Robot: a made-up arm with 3 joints.
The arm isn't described. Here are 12 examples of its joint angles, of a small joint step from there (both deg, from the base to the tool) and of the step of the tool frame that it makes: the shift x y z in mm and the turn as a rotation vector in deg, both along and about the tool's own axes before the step.
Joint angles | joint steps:
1: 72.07 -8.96 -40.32 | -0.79 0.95 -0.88
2: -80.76 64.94 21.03 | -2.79 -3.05 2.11
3: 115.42 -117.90 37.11 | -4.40 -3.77 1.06
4: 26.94 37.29 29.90 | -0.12 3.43 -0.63
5: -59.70 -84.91 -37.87 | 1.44 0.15 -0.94
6: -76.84 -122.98 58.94 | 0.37 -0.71 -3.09
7: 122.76 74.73 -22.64 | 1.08 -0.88 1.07
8: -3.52 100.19 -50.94 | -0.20 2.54 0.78
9: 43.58 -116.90 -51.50 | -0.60 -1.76 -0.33
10: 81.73 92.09 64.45 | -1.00 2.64 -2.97
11: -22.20 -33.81 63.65 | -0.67 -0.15 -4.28
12: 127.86 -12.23 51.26 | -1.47 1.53 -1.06
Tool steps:
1: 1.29 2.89 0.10 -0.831 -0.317 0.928
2: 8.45 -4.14 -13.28 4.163 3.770 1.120
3: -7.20 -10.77 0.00 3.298 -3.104 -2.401
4: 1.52 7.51 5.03 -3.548 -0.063 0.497
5: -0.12 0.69 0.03 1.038 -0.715 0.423
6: -1.65 -0.61 2.82 -0.287 -2.697 0.083
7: -2.42 -3.29 0.97 0.053 0.583 -1.226
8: 4.39 5.86 0.33 0.233 0.075 2.548
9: -3.13 -3.98 0.21 -0.435 -0.228 -1.832
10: 0.23 5.92 7.06 -3.635 -1.880 -0.569
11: -2.91 -0.96 5.17 -0.963 -3.812 -0.936
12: 1.61 0.74 1.64 -1.514 0.324 -1.359
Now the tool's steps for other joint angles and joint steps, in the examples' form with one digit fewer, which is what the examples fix.
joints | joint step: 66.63 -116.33 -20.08 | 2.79 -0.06 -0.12
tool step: 1.7 1.4 -5.0 1.76 1.69 1.14
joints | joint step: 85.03 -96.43 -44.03 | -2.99 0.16 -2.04
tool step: -2.1 0.4 6.8 -3.43 -2.96 -0.63
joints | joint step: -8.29 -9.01 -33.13 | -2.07 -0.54 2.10
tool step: 2.2 -0.5 -8.5 -0.01 3.94 -0.21
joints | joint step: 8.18 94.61 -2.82 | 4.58 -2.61 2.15
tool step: -12.8 -11.2 3.3 0.06 1.00 -5.03
